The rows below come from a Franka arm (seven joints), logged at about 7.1 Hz.
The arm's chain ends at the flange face. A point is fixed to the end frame.
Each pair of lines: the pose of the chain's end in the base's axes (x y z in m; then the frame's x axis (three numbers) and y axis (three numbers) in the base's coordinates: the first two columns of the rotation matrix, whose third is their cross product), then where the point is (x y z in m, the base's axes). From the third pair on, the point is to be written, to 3 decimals.
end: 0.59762 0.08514 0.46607 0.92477 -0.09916 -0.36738 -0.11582 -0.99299 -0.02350
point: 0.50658 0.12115 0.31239
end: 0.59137 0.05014 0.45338 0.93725 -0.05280 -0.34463 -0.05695 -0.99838 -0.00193
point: 0.50197 0.07718 0.29693
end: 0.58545 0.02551 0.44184 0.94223 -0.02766 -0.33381 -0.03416 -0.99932 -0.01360
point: 0.497 0.052 0.285
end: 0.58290 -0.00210 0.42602 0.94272 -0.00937 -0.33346 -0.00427 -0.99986 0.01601
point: 0.494 0.017 0.268
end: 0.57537 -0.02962 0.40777 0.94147 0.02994 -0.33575 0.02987 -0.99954 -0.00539
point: 0.485 -0.010 0.251
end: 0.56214 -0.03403 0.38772 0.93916 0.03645 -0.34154 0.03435 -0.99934 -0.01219
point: 0.471 -0.014 0.231
